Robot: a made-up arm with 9 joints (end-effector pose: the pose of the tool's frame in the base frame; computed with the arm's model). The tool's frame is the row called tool. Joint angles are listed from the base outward.
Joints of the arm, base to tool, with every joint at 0 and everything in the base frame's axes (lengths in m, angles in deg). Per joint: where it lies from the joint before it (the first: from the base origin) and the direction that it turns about. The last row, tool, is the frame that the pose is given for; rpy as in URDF.
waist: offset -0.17 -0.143 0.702 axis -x
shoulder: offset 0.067 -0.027 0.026 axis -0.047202 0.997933 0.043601
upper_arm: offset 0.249 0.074 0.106 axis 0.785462 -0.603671 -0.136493
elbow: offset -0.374 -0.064 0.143 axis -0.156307 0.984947 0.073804
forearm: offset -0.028 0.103 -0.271 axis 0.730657 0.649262 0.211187
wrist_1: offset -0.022 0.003 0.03 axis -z
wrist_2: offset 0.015 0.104 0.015 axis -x
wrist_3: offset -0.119 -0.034 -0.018 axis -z
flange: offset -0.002 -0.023 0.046 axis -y
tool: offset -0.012 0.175 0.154 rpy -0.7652 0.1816 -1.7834
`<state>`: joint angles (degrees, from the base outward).
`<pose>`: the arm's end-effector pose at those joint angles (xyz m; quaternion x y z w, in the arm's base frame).
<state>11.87 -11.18 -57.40 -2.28 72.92 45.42 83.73 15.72 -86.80</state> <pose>-0.2401 -0.0456 0.7629 0.4873 -0.6963 0.5096 0.1343</pose>
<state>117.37 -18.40 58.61 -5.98 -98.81 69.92 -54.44 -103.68 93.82</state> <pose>0.2095 -0.3257 0.4833 0.0185 0.2441 -0.7071 0.6634</pose>
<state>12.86 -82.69 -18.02 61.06 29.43 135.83 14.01 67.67 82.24</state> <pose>-0.2436 -0.3574 0.4214 0.7329 -0.2201 0.6137 0.1944</pose>
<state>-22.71 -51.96 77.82 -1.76 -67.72 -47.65 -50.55 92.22 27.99</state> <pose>-0.1599 0.2589 0.8886 0.7277 -0.4053 -0.5261 0.1716</pose>
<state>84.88 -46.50 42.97 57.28 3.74 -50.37 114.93 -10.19 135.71</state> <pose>-0.2871 -0.5360 0.6811 -0.1481 0.0344 -0.9534 0.2606</pose>
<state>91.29 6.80 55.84 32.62 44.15 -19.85 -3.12 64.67 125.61</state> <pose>-0.4041 -0.0490 0.3997 -0.4710 -0.6618 0.0163 0.5830</pose>
